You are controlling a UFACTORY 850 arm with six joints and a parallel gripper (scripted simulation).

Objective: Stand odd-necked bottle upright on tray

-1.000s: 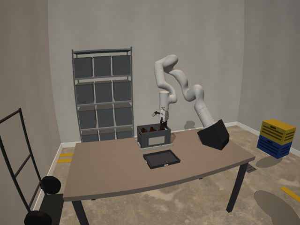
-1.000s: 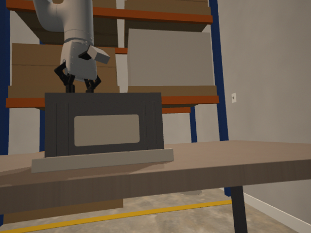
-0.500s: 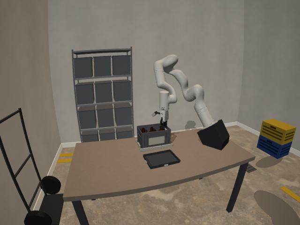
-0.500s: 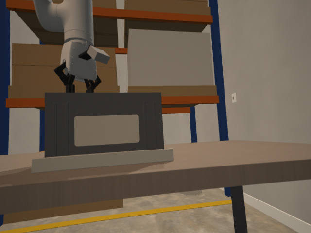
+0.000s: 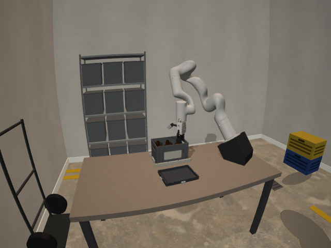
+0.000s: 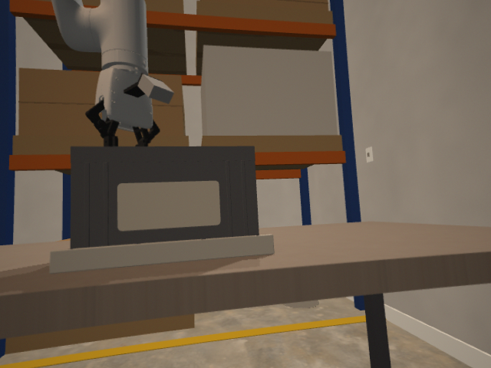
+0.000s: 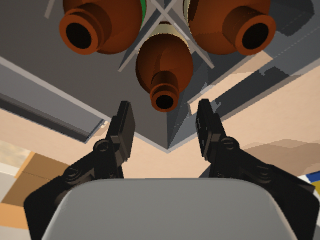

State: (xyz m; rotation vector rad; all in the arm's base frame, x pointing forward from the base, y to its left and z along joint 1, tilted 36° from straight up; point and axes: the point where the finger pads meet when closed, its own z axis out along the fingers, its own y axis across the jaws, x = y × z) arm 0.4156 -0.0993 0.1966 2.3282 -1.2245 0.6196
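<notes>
My gripper is now 11 cm above the bottle, 8 cm to the left of it and 3 cm past it. The rest, counted from my hand: black tray: 20 cm to the left, 18 cm below, 17 cm ahead; then dark grey crate: 11 cm below, 7 cm ahead, 6 cm to the right.
</notes>
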